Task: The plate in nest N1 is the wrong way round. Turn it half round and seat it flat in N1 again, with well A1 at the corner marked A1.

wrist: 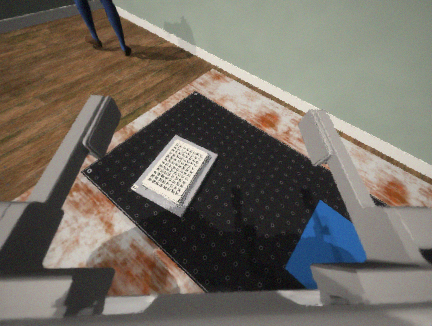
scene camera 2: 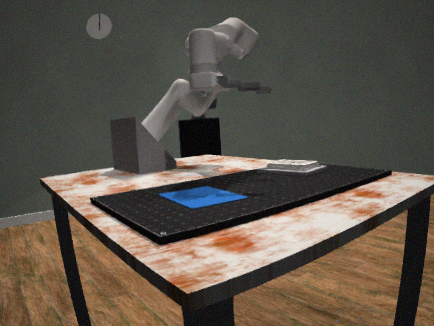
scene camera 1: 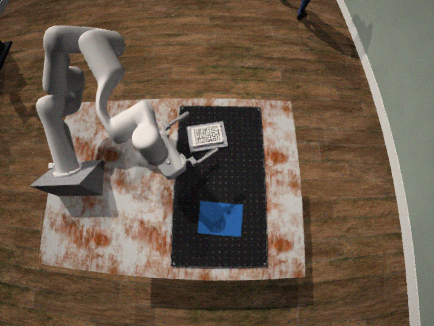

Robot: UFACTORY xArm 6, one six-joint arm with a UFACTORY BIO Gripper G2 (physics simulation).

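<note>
A white well plate (scene camera 1: pixel 207 134) (scene camera 2: pixel 294 163) (wrist: pixel 176 170) lies in the light grey nest (scene camera 1: pixel 209 148) (scene camera 2: pixel 295 170) (wrist: pixel 172 205) near one end of the black board. It looks flat there. A small pale mark shows at one nest corner in the wrist view, too small to read. Which plate corner is A1 cannot be made out. My gripper (scene camera 1: pixel 202 131) (wrist: pixel 210 132) is open and empty, with its fingers wide apart. It is high above the table, well clear of the plate, as the side view shows.
The black perforated board (scene camera 1: pixel 220 175) (scene camera 2: pixel 130 215) (wrist: pixel 225 255) carries a flat blue pad (scene camera 1: pixel 227 210) (scene camera 2: pixel 202 196) (wrist: pixel 305 260) away from the nest. The arm's shadow falls on the pad. A person's legs (scene camera 1: pixel 303 7) (wrist: pixel 114 22) show on the floor beyond the table.
</note>
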